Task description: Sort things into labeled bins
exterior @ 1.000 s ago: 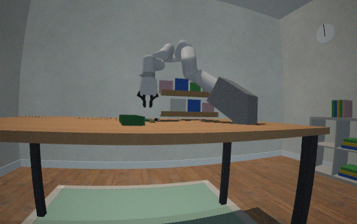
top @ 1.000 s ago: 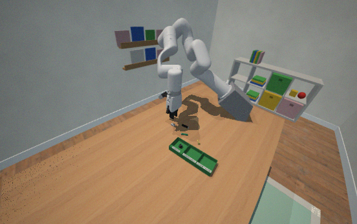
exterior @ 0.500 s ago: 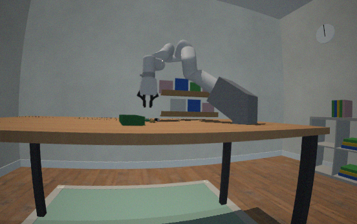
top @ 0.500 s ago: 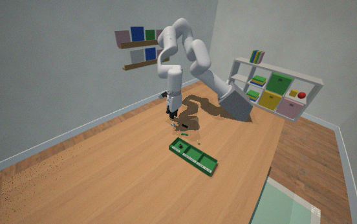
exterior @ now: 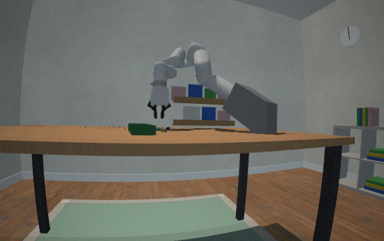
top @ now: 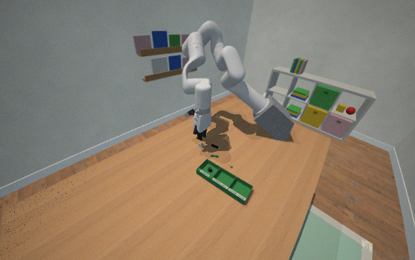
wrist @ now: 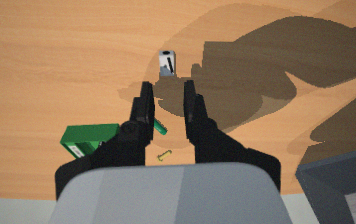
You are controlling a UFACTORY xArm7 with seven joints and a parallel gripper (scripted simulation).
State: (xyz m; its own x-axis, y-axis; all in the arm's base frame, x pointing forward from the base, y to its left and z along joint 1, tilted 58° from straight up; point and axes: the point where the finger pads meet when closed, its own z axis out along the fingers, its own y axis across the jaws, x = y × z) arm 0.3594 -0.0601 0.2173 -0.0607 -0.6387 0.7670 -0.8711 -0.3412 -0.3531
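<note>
The white-grey piece is 7 cm below my hand. Also, from my hand: black die (13 cm ahead, 14 cm to the left, 6 cm below); green battery (3 cm ahead, 11 cm to the left, 7 cm below); black battery (3 cm behind, 8 cm to the left, 7 cm below).
</note>
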